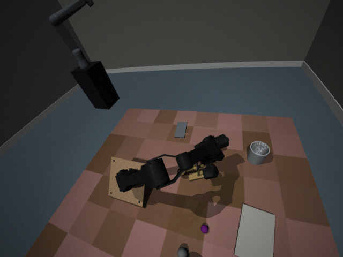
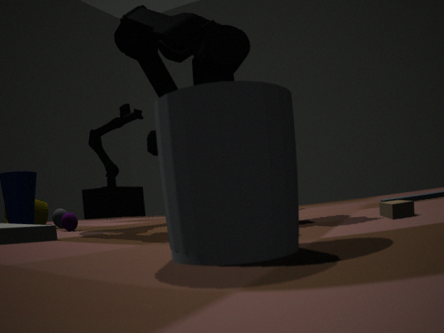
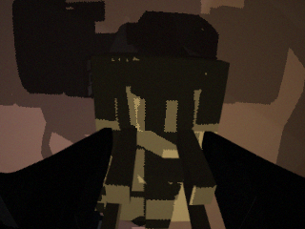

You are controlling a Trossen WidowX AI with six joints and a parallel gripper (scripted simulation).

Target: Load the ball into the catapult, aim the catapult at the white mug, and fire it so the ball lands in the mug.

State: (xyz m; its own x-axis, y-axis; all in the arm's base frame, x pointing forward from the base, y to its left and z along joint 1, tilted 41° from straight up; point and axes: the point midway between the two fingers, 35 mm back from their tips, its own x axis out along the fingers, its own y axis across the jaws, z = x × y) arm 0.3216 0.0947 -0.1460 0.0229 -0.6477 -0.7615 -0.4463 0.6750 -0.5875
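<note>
The purple ball is 4 cm ahead of my gripper tip, 28 cm to the right of it and 2 cm below it. From my gripper tip the other things lie so: wooden catapult 6 cm behind, 2 cm to the right, 2 cm above; white mug 26 cm ahead, 13 cm to the left; tan block 7 cm ahead, 24 cm to the left, 3 cm below.
</note>
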